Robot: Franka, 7 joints.
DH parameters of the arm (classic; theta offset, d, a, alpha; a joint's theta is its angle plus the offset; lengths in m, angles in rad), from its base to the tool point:
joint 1: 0 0.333 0 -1.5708
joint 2: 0 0 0 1.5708
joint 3: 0 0.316 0.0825 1.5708
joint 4: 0 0 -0.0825 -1.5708
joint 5: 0 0.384 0 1.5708
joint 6: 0 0 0.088 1.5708
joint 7: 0 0.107 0 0
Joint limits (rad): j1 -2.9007..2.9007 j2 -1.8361..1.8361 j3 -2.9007..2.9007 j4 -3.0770..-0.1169 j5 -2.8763..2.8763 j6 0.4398..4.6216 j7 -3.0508..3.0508
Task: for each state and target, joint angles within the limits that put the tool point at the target. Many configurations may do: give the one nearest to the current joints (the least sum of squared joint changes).
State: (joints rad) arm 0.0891 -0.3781 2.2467 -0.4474 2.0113 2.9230 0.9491
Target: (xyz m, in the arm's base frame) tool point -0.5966 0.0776 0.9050
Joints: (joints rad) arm 0.2896 -0.5777 2.3492 -0.4957 2.0476 3.0233 0.9491
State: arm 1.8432 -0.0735 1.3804 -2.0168 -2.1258 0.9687 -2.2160
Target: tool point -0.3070 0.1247 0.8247
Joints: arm 1.7559 -0.4989 0.8723 -1.8751 -2.0374 0.6847 -2.2160
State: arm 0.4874 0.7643 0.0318 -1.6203 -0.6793 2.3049 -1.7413
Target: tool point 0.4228 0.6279 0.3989
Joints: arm 0.7785 0.6280 0.2683 -1.3837 -0.6796 2.4061 -1.7413
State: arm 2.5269 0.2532 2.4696 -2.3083 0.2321 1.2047 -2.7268
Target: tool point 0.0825 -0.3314 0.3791
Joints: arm 2.4708 0.2515 2.4125 -2.3756 0.2046 1.1796 -2.7268
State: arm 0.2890 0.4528 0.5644 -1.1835 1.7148 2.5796 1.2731
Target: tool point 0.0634 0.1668 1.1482
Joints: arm 0.3413 -0.3462 0.4200 -0.8174 1.7056 2.6960 1.2731
